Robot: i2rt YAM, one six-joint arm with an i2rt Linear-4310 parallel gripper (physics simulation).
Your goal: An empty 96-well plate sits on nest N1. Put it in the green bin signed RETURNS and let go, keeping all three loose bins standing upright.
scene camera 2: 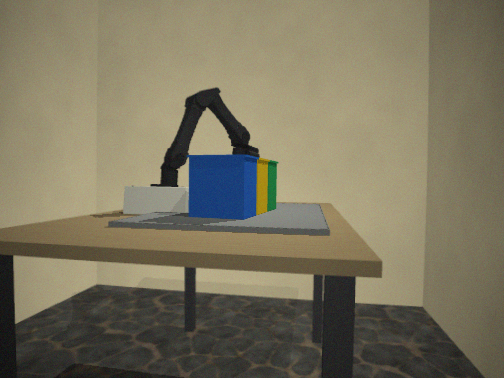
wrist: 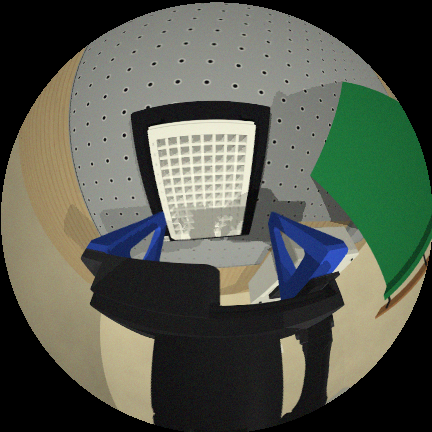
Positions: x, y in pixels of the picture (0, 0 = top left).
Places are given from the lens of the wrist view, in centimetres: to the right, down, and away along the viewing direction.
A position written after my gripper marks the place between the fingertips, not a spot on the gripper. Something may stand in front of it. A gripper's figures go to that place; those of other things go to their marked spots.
my gripper [wrist: 216, 217]: 0, 0, 13
green bin [wrist: 363, 165]: 14, -5, 8
white 96-well plate [wrist: 202, 167]: -1, -4, 12
black block [wrist: 206, 109]: -1, -9, 10
The marked spots on the white 96-well plate and the green bin are 16 cm apart.
